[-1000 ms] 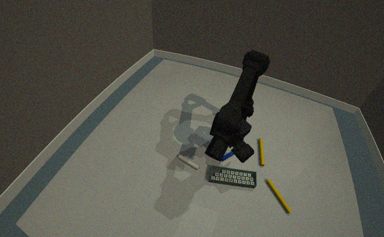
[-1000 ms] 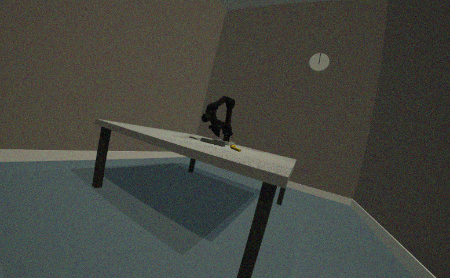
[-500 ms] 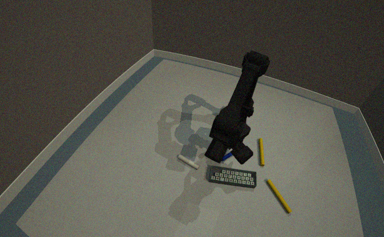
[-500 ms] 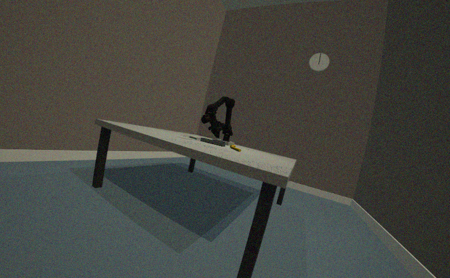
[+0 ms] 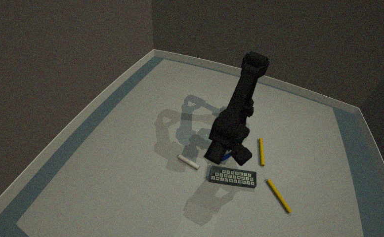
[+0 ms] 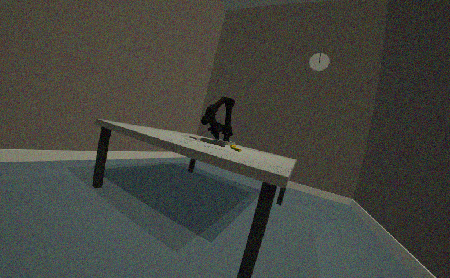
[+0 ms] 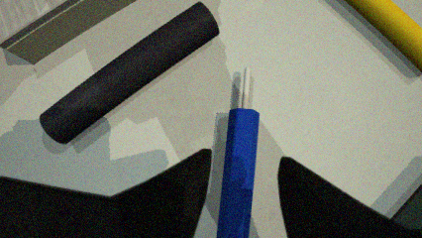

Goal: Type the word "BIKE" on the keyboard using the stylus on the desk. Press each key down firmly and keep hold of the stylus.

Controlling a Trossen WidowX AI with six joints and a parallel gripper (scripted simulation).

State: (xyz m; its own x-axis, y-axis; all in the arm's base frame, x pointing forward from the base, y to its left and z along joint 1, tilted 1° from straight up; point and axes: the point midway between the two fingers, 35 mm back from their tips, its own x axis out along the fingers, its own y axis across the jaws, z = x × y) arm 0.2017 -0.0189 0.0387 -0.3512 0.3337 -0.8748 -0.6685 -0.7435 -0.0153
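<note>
Right now the blue stylus is 3 cm below my gripper tip, 1 cm to the left of it and 1 cm behind it. Also, from my gripper tip: dark cylinder: 8 cm behind, 3 cm below, 2 cm to the right; stylus tip: 4 cm behind, 3 cm to the left, 3 cm below; white cylinder: 17 cm to the right, 10 cm ahead, 3 cm below.
</note>
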